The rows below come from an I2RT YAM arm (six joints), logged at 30 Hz.
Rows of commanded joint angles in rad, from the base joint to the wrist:
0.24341, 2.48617, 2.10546, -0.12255, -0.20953, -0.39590
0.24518, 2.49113, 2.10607, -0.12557, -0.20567, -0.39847
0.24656, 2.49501, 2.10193, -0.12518, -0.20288, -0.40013
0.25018, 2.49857, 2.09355, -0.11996, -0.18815, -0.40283
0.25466, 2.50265, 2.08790, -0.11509, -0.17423, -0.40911
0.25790, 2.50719, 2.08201, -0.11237, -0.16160, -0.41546
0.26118, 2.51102, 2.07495, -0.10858, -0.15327, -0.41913
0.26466, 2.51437, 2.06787, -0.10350, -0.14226, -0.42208
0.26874, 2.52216, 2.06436, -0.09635, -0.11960, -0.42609
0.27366, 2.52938, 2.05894, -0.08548, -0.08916, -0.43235
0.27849, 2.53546, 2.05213, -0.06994, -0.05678, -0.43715
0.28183, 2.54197, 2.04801, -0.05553, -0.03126, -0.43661
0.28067, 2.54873, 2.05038, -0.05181, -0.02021, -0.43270
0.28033, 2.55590, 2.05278, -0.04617, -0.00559, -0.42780
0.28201, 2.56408, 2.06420, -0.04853, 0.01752, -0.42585
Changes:
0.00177, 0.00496, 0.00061, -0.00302, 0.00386, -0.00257
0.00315, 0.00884, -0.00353, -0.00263, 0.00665, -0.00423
0.00677, 0.01240, -0.01191, 0.00259, 0.02138, -0.00693
0.01125, 0.01648, -0.01756, 0.00746, 0.03530, -0.01321
0.01449, 0.02102, -0.02345, 0.01018, 0.04793, -0.01956
0.01777, 0.02485, -0.03051, 0.01397, 0.05626, -0.02323
0.02125, 0.02820, -0.03759, 0.01905, 0.06727, -0.02618
0.02533, 0.03599, -0.04110, 0.02620, 0.08993, -0.03019
0.03025, 0.04321, -0.04652, 0.03707, 0.12037, -0.03645
0.03508, 0.04929, -0.05333, 0.05261, 0.15275, -0.04125
0.03842, 0.05580, -0.05745, 0.06702, 0.17827, -0.04071
0.03726, 0.06256, -0.05508, 0.07074, 0.18932, -0.03680
0.03692, 0.06973, -0.05268, 0.07638, 0.20394, -0.03190
0.03860, 0.07791, -0.04126, 0.07402, 0.22705, -0.02995

